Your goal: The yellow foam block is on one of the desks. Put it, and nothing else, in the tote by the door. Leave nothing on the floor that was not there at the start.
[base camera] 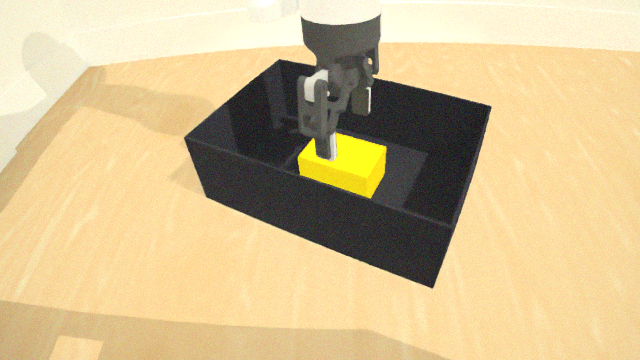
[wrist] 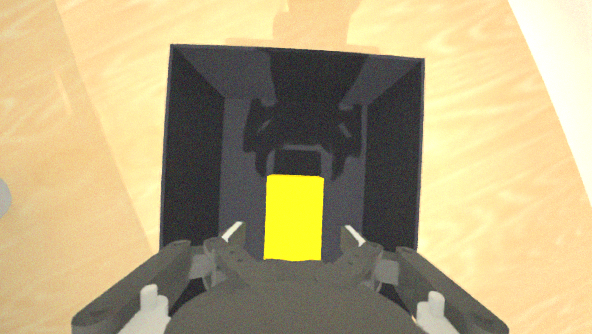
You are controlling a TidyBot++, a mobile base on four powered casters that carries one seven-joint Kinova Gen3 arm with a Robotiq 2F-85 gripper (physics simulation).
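Frame: origin at the arm's base, x left, y back, z up, level; centimetres.
Where they show: gripper, fingertip midpoint: (base camera: 345, 133) (wrist: 293, 234).
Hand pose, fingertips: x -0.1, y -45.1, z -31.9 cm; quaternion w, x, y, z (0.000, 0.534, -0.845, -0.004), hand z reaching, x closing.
Observation:
After its pixels a point has its place.
The yellow foam block (base camera: 356, 159) {z -34.8, x -1.3, y -43.9 cm} (wrist: 294, 212) {z -34.8, x 1.0, y -45.7 cm} lies flat on the floor of the black tote (base camera: 320, 220) {z -35.1, x 2.5, y -35.0 cm} (wrist: 192, 150) {z -33.0, x 10.7, y -39.3 cm}, with the tote's walls around it. In the base camera view the near wall hides part of the block's lower edge. My gripper (base camera: 347, 127) {z -31.9, x -0.1, y -45.1 cm} (wrist: 293, 234) {z -31.9, x -0.1, y -45.1 cm} is open and empty, pointing down above the block. In the wrist view its fingertips stand apart on either side of the block, with gaps between them and it. In the base camera view the nearer finger overlaps the block's top.
The tote stands on a light wooden floor (base camera: 150, 260) {z -39.6, x 22.7, y -32.5 cm} (wrist: 115, 90) {z -39.6, x 25.0, y -29.0 cm}. A pale wall (base camera: 450, 25) {z -35.6, x -22.7, y -87.3 cm} (wrist: 565, 50) {z -36.7, x 5.5, y -87.0 cm} runs behind it, and another pale surface is at the left in the base camera view. Part of a grey rounded thing (wrist: 4, 198) shows at the wrist view's left edge.

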